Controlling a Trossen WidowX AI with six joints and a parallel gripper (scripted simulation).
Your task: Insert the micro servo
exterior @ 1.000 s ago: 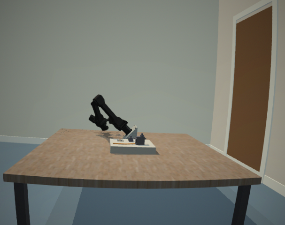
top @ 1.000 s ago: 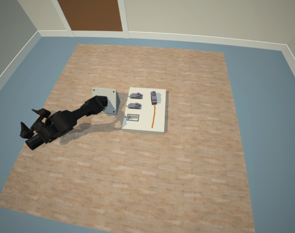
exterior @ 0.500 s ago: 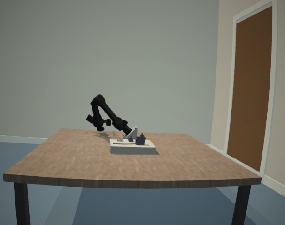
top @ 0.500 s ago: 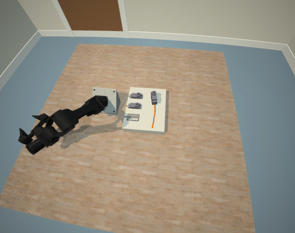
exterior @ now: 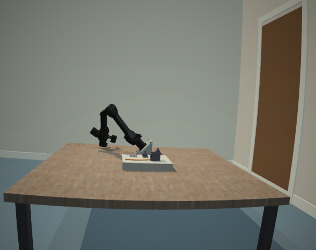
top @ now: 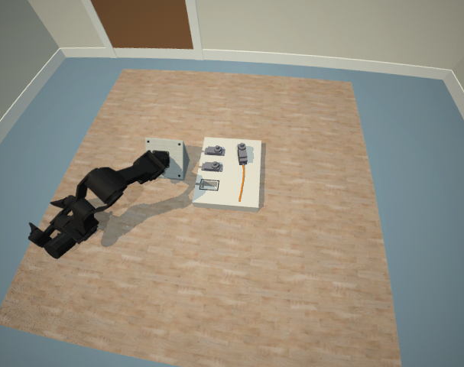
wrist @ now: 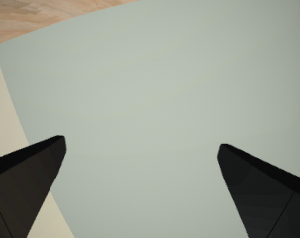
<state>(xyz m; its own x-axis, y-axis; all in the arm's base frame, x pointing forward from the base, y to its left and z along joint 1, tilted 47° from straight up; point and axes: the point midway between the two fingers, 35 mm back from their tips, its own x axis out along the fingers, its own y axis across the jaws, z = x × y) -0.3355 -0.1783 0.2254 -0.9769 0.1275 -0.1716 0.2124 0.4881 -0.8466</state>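
Now: gripper tip 68 cm short of the white deck, 28 cm to the right of it and 7 cm above it.
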